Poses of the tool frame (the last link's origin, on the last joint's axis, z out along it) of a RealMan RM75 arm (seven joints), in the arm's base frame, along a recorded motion.
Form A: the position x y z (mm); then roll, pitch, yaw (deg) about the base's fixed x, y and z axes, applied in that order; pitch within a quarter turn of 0, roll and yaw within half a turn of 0.
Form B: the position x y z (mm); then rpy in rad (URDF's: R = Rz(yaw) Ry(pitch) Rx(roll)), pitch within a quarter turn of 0, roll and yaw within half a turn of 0. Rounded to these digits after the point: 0 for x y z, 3 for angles.
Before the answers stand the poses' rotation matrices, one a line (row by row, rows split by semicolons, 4 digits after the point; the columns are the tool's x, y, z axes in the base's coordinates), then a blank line. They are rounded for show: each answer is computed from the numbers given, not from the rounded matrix.
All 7 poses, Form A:
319 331 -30 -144.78 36.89 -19.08
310 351 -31 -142.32 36.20 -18.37
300 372 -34 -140.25 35.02 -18.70
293 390 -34 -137.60 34.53 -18.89
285 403 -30 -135.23 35.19 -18.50
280 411 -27 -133.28 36.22 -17.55
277 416 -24 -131.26 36.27 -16.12
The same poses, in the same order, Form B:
0.7559 -0.5942 -0.2749; -0.2614 -0.6589 0.7053; -0.6003 -0.4613 -0.6534
0.7658 -0.5920 -0.2510; -0.2543 -0.6373 0.7274; -0.5906 -0.4933 -0.6387
0.7757 -0.5941 -0.2129; -0.2626 -0.6106 0.7471; -0.5739 -0.5237 -0.6296
0.7795 -0.6007 -0.1777; -0.2667 -0.5749 0.7735; -0.5668 -0.5555 -0.6084
0.7750 -0.6102 -0.1645; -0.2593 -0.5445 0.7977; -0.5763 -0.5756 -0.5802
0.7692 -0.6169 -0.1667; -0.2433 -0.5239 0.8163; -0.5909 -0.5873 -0.5531
0.7745 -0.6103 -0.1661; -0.2239 -0.5101 0.8305; -0.5916 -0.6061 -0.5317

319 331 -30 -2.527 0.644 -0.333
310 351 -31 -2.484 0.632 -0.321
300 372 -34 -2.448 0.611 -0.326
293 390 -34 -2.402 0.603 -0.330
285 403 -30 -2.360 0.614 -0.323
280 411 -27 -2.326 0.632 -0.306
277 416 -24 -2.291 0.633 -0.281

